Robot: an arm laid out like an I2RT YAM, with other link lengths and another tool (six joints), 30 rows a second.
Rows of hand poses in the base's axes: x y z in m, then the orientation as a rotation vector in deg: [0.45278 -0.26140 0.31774 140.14 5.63 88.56]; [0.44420 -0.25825 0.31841 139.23 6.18 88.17]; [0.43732 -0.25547 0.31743 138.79 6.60 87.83]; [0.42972 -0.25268 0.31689 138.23 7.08 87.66]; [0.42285 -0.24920 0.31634 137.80 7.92 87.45]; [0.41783 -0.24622 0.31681 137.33 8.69 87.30]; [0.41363 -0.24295 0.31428 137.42 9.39 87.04]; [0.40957 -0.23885 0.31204 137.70 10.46 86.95]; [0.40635 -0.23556 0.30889 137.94 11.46 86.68]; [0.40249 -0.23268 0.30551 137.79 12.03 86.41]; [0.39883 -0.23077 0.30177 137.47 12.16 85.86]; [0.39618 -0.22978 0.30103 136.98 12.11 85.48]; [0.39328 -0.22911 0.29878 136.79 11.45 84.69]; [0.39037 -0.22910 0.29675 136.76 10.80 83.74]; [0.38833 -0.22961 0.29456 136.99 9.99 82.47]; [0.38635 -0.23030 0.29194 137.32 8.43 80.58]
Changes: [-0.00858 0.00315 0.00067 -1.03 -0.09 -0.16]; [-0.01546 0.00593 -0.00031 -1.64 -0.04 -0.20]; [-0.02306 0.00872 -0.00085 -2.29 -0.12 -0.19]; [-0.02993 0.01220 -0.00140 -2.98 -0.10 0.08]; [-0.03495 0.01518 -0.00093 -3.65 -0.13 0.32]; [-0.03915 0.01845 -0.00346 -3.92 0.11 0.69]; [-0.04321 0.02255 -0.00570 -4.10 0.37 1.42]; [-0.04643 0.02584 -0.00885 -4.35 0.70 2.04]; [-0.05029 0.02872 -0.01223 -4.76 0.85 2.24]; [-0.05395 0.03063 -0.01597 -5.28 1.05 2.02]; [-0.05660 0.03162 -0.01671 -5.80 1.07 1.68]; [-0.05950 0.03229 -0.01896 -6.08 1.39 0.93]; [-0.06241 0.03230 -0.02099 -6.31 1.87 0.20]; [-0.06445 0.03179 -0.02318 -6.42 2.63 -0.64]; [-0.06643 0.03110 -0.02580 -6.45 3.72 -2.10]
